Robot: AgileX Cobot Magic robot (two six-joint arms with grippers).
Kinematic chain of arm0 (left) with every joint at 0, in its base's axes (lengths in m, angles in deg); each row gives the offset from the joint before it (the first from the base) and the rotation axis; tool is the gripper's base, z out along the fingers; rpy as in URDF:
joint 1: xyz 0 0 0.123 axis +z
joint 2: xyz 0 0 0 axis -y
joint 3: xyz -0.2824 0 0.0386 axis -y
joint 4: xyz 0.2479 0 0.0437 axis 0.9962 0 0.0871
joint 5: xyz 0 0 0 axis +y
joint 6: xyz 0.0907 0 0.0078 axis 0.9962 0 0.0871
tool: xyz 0 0 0 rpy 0 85 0
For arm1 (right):
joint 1: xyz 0 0 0.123 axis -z
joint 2: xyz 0 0 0 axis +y
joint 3: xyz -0.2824 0 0.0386 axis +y
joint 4: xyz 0.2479 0 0.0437 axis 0.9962 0 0.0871
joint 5: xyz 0 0 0 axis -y
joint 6: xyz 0.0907 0 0.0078 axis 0.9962 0 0.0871
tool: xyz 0 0 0 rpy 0 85 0
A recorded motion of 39 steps. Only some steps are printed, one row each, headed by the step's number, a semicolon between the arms.
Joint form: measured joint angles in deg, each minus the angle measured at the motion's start. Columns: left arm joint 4, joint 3, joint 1, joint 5, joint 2, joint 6; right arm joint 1, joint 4, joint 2, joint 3, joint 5, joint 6.
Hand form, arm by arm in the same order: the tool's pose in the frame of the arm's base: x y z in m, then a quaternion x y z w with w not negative. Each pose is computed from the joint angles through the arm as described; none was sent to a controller.
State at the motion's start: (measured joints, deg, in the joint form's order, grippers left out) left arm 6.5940 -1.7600 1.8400 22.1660 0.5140 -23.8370; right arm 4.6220 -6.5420 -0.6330 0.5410 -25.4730 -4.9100
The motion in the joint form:
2: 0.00 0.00 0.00 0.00 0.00 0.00; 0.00 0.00 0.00 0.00 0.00 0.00
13: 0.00 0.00 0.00 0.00 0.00 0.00; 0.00 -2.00 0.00 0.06 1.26 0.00
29: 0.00 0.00 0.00 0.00 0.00 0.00; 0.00 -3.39 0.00 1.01 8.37 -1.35
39: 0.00 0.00 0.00 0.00 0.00 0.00; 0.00 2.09 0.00 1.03 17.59 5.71
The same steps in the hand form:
2: 0.0522 0.0056 0.1687 -0.15019 0.79632 -0.06354 0.58248; 0.0498 -0.0085 0.1710 -0.03035 0.81964 -0.09673 0.56383
13: 0.0522 0.0056 0.1687 -0.15019 0.79632 -0.06354 0.58248; 0.0504 -0.0097 0.1727 -0.03971 0.81267 -0.11203 0.57047
29: 0.0522 0.0056 0.1687 -0.15019 0.79632 -0.06354 0.58248; 0.0538 -0.0090 0.1780 -0.06006 0.77901 -0.12988 0.61047
39: 0.0522 0.0056 0.1687 -0.15019 0.79632 -0.06354 0.58248; 0.0563 -0.0055 0.1920 0.01008 0.73008 -0.05292 0.68124

